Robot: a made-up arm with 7 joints.
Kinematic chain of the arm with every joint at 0, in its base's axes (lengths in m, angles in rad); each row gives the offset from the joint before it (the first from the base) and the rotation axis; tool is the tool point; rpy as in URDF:
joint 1: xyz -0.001 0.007 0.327 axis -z
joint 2: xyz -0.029 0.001 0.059 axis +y
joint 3: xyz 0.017 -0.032 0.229 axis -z
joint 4: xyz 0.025 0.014 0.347 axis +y
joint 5: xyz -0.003 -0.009 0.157 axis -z
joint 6: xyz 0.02 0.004 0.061 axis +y
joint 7: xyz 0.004 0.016 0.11 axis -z
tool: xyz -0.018 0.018 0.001 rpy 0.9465 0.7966 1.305
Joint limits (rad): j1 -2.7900..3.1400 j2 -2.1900..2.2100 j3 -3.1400..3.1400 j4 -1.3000..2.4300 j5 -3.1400..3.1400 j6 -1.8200..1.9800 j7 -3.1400..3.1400
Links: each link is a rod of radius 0.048 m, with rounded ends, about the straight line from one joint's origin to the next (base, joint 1, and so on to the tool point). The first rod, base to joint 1, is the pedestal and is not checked.
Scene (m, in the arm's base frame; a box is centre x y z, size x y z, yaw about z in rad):
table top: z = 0
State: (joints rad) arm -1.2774 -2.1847 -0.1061 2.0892 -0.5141 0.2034 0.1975
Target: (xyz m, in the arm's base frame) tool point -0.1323 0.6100 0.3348
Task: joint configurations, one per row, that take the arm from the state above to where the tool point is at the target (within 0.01 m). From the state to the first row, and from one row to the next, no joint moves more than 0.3 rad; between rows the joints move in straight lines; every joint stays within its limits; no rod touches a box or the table.
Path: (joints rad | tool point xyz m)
1: -1.0020 -2.1705 -0.1937 2.0551 -0.5221 0.2076 0.2019 | -0.3701 -0.4116 0.4087
2: -0.7266 -2.1563 -0.2814 2.0210 -0.5302 0.2117 0.2064 | -0.4914 -0.2779 0.4052
3: -0.4512 -2.1420 -0.3690 1.9869 -0.5382 0.2159 0.2108 | -0.5649 -0.1109 0.3994
4: -0.1758 -2.1278 -0.4566 1.9528 -0.5462 0.2201 0.2153 | -0.5823 0.0724 0.3911
5: 0.0996 -2.1136 -0.5443 1.9187 -0.5543 0.2242 0.2197 | -0.5411 0.2532 0.3804
6: 0.3750 -2.0994 -0.6319 1.8846 -0.5623 0.2284 0.2242 | -0.4453 0.4130 0.3674
7: 0.6504 -2.0852 -0.7196 1.8505 -0.5703 0.2326 0.2286 | -0.3043 0.5360 0.3521
8: 0.9258 -2.0709 -0.8072 1.8165 -0.5784 0.2367 0.2331 | -0.1323 0.6100 0.3348

